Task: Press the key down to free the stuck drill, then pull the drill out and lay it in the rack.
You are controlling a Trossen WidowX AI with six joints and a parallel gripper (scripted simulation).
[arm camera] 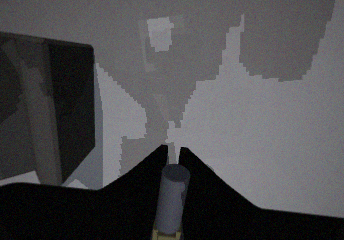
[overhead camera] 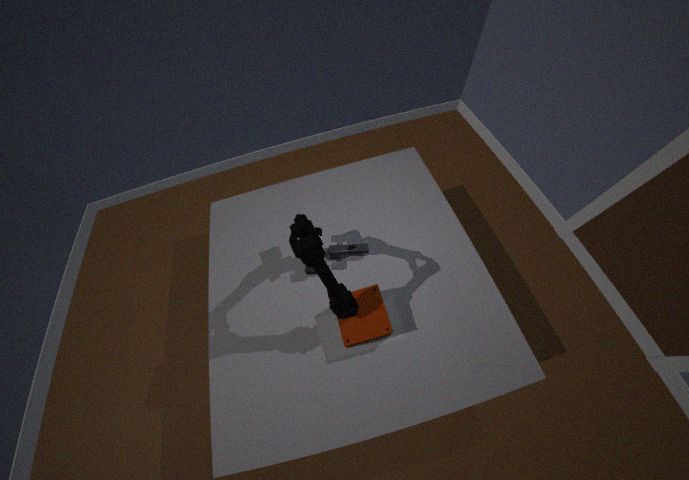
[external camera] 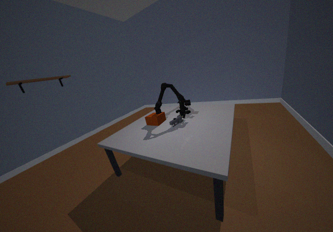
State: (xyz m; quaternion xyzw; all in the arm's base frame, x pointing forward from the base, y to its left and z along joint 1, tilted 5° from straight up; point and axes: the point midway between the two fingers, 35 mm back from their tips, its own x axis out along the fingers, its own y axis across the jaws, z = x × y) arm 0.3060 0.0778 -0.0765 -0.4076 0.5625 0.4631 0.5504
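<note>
My gripper tip is 1 cm past the drill, 5 cm to the left of it and 3 cm below it. The rest, counted from my gripper tip: dark key: 4 cm behind, 17 cm to the right, 3 cm above.
</note>
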